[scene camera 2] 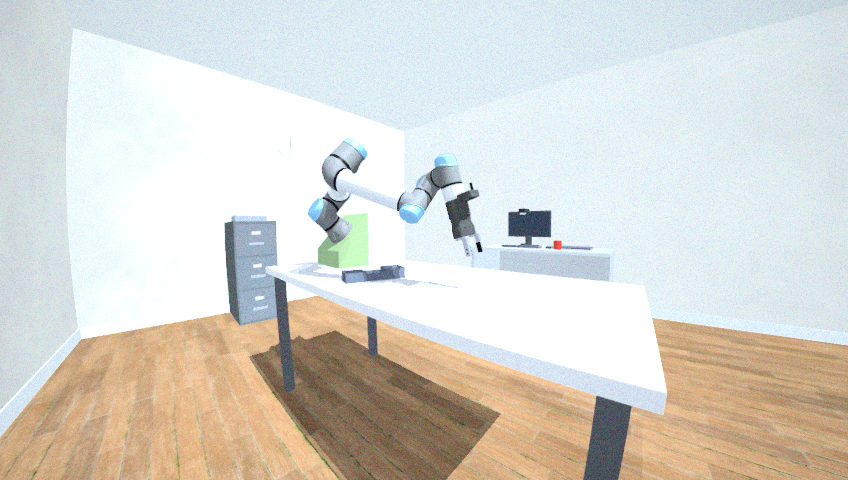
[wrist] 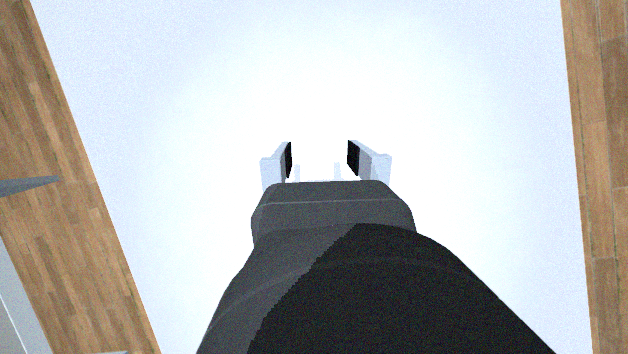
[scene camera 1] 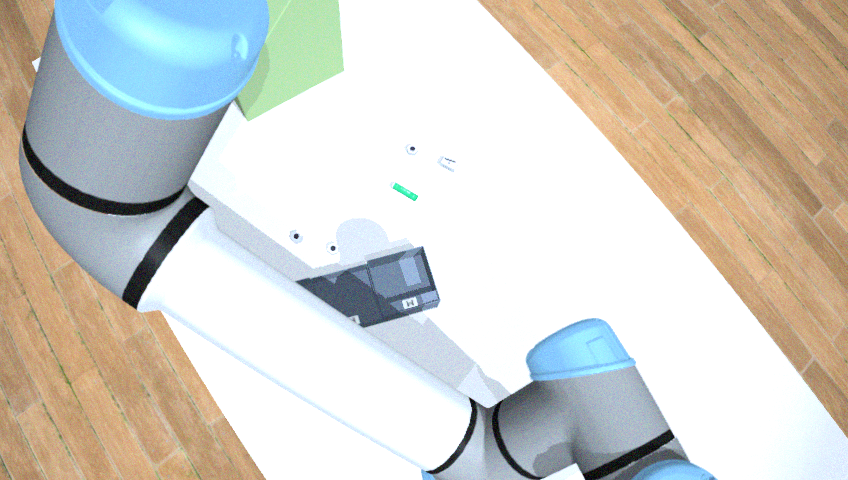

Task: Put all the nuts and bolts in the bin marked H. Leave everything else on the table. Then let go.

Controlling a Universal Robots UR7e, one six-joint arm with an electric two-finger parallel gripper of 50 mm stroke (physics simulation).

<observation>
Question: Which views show my gripper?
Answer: Scene camera 2 and the wrist view only.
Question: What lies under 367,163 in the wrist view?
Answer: My gripper.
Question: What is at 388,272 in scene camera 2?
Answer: A three-compartment bin tray.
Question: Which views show the three-compartment bin tray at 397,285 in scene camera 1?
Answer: Scene camera 2 and scene camera 1 only.
</observation>
